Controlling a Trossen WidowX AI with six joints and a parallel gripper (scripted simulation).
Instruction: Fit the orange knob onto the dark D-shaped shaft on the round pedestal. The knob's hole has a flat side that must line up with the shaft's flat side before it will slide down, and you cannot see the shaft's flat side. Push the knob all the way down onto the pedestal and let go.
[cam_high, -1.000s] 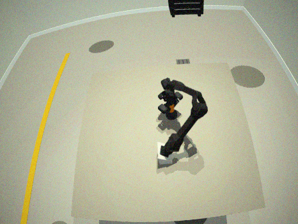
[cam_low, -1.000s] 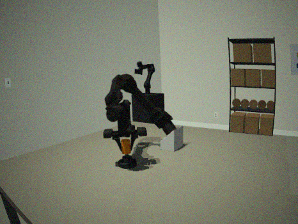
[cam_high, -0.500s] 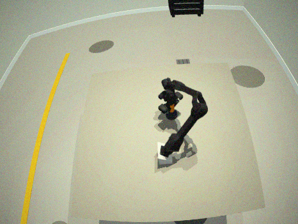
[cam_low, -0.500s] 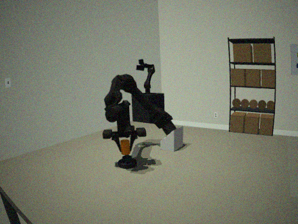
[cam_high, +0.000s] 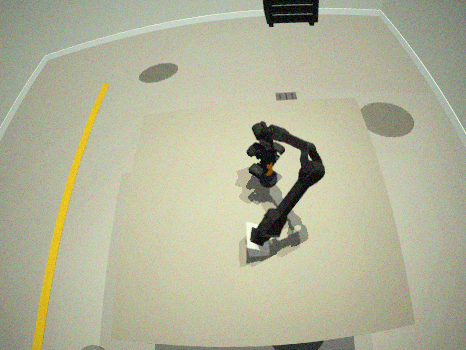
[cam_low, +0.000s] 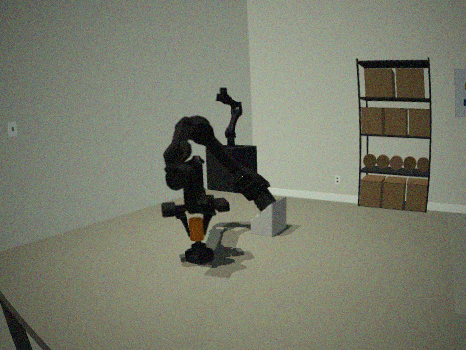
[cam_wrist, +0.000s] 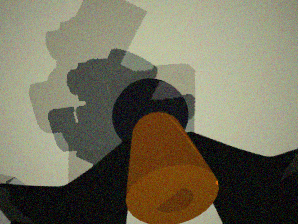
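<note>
The orange knob lies 2 cm above my gripper tip. From my gripper tip the other things lie so: dark round pedestal: 4 cm below.
</note>
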